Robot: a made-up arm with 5 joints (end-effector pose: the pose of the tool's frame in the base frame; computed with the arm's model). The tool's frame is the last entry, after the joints. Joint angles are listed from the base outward.
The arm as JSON. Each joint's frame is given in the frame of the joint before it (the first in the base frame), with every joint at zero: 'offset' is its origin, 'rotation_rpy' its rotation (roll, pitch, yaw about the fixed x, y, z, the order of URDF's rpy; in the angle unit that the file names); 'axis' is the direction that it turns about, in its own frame. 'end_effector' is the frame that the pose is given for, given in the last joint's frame.
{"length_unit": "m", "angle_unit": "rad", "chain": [
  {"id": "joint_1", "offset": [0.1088, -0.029, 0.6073], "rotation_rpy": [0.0, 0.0, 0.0], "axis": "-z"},
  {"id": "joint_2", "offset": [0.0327, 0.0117, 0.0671], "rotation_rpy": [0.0, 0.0, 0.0], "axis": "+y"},
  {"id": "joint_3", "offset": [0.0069, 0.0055, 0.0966], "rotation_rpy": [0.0, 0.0, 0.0], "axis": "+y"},
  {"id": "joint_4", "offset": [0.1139, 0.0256, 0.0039], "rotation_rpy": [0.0, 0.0, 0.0], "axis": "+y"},
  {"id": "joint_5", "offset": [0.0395, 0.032, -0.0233], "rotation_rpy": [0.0, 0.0, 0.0], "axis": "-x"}
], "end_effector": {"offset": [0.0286, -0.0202, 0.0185], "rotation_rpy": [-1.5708, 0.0, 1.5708]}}
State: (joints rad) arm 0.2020 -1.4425 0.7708 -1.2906 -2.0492
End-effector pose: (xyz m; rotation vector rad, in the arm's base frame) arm 0.1660 0.0284 0.8495 -0.3812 2.7404 -0.1831
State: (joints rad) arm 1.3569 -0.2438 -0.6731 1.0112 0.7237
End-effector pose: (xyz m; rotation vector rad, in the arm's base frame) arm 0.2110 -0.1607 0.8601 -1.4737 0.3840 0.7562
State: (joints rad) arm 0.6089 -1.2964 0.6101 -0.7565 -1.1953
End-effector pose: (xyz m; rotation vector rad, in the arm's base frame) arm 0.1957 -0.0284 0.8454 -1.4245 -2.6566 -0.0225
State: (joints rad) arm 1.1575 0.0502 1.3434 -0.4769 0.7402
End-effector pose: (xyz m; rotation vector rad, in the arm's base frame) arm 0.2204 -0.1034 0.6075 -0.6814 0.1124 1.1102
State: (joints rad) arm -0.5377 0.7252 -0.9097 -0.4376 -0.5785
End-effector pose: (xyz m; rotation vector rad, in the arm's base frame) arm 0.3244 0.1552 0.7912 -0.5244 -2.2674 0.8275
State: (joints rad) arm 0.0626 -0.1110 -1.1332 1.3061 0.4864
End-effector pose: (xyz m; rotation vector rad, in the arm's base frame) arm 0.2425 0.0283 0.8786 -1.5146 -0.8490 1.5518
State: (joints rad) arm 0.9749 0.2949 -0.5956 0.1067 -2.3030
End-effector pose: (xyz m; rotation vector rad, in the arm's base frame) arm 0.3117 -0.1954 0.7657 -0.2346 -1.9236 -1.2014
